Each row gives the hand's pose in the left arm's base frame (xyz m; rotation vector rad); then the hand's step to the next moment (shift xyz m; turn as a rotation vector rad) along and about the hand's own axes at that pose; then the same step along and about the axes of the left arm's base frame.
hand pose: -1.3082 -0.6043 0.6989 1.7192 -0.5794 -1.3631
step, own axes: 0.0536 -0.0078 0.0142 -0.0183 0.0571 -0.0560
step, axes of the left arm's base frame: 0.0016 -0.0422 -0.0368 0.0555 0.0020 0.0604
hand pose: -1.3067 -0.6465 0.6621 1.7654 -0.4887 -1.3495
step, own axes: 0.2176 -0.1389 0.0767 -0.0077 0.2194 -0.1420
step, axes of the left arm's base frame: -0.0204 -0.1080 -0.2459 0.1672 -0.0657 0.1900
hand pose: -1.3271 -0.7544 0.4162 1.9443 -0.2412 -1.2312
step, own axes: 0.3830 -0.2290 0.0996 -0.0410 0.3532 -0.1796
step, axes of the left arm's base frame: 0.0558 -0.1079 -0.4408 0.2141 -0.1160 0.3152
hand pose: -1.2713 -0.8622 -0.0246 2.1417 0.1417 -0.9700
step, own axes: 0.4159 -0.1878 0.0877 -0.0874 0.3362 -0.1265
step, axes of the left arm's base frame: 0.1684 -0.0110 -0.4330 0.1433 -0.1314 0.3145
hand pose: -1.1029 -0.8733 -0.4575 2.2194 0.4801 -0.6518
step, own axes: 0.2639 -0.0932 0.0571 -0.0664 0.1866 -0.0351
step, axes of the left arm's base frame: 0.1452 0.0516 -0.2405 0.0547 -0.1019 0.1646
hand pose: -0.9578 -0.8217 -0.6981 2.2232 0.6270 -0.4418
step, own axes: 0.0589 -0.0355 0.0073 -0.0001 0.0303 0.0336
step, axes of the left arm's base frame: 0.0274 0.0326 -0.0545 0.0132 -0.0431 -0.0038
